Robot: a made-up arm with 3 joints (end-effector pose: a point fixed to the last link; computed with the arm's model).
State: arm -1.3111 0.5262 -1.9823
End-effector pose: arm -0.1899 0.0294 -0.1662 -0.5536 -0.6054 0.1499 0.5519
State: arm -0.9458 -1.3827 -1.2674
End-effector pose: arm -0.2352 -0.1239 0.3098 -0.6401 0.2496 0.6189 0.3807
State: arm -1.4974 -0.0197 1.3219
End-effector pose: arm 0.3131 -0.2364 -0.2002 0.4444 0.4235 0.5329 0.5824
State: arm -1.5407 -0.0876 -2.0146
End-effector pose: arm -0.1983 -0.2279 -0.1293 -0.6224 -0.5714 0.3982 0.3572
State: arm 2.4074 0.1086 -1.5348
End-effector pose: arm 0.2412 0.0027 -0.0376 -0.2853 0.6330 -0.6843 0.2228
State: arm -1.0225 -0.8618 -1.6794
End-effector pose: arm -0.3278 -0.2004 0.1436 -0.7264 -0.0877 0.5680 0.3769
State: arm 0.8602 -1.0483 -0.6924
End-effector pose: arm -0.1406 0.1459 0.2802 -0.0707 0.5504 -0.1852 0.8110
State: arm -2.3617 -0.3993 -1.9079
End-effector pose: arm 0.0892 -0.3546 -0.0331 -0.4100 -0.6959 0.5859 0.0659
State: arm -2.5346 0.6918 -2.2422
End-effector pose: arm -0.1729 -0.1059 -0.2080 -0.1126 -0.8526 0.2990 0.4136
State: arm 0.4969 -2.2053 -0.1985
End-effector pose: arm -0.0976 -0.1065 0.3635 0.1750 0.8717 -0.0247 0.4570
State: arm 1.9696 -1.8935 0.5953
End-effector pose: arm -0.1973 0.3075 0.4009 0.7412 0.2863 -0.5970 0.1106
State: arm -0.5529 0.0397 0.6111
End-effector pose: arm -0.0079 -0.3612 -0.0276 0.2945 0.0639 0.2660 0.9157
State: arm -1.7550 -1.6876 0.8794
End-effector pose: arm 0.3806 -0.2498 0.3736 -0.3392 0.6497 0.2593 0.6290
